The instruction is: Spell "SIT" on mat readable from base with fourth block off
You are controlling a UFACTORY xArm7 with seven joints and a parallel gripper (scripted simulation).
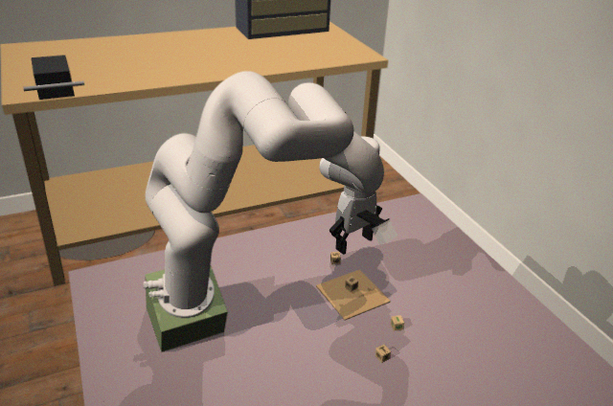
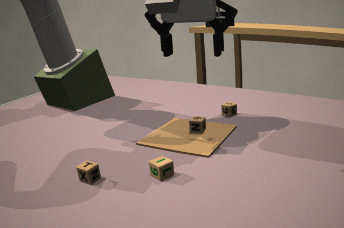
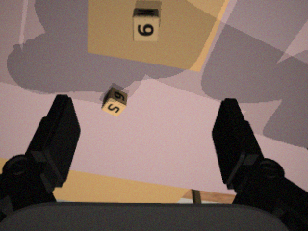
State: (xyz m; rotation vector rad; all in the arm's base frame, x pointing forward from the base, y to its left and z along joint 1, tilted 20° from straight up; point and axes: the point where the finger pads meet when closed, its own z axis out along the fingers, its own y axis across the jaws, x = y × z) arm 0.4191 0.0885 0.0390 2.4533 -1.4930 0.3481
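My hand is 15 cm above the tan mat and 2 cm to the left of it. The rest, counted from my hand: wooden block: 24 cm to the right, 14 cm below, 1 cm ahead.
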